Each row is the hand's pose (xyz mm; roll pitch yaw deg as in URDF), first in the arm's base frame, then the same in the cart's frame.
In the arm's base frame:
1: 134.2 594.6 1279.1 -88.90 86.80 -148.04
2: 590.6 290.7 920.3 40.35 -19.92 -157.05
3: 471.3 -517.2 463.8 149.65 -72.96 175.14
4: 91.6 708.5 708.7 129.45 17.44 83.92
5: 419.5 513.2 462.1 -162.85 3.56 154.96
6: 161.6 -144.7 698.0 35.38 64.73 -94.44
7: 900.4 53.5 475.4 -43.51 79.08 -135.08
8: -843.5 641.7 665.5 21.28 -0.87 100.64
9: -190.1 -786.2 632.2 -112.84 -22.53 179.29
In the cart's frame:
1: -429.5 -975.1 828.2 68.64 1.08 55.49
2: 73.7 -892.1 1239.8 78.10 67.67 -88.13
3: 978.2 -930.5 1004.0 134.52 18.36 -127.68
4: -215.9 -432.4 823.7 42.38 -15.41 129.13
5: 120.4 -369.8 1122.8 98.74 55.06 137.78
6: 504.3 -889.8 752.4 138.80 4.20 32.16
7: 551.2 -684.1 1520.7 100.77 7.02 50.36
8: -249.3 -322.4 -107.8 -70.58 1.18 147.54
9: 1029.0 -1137.9 302.2 -139.88 67.09 -148.13

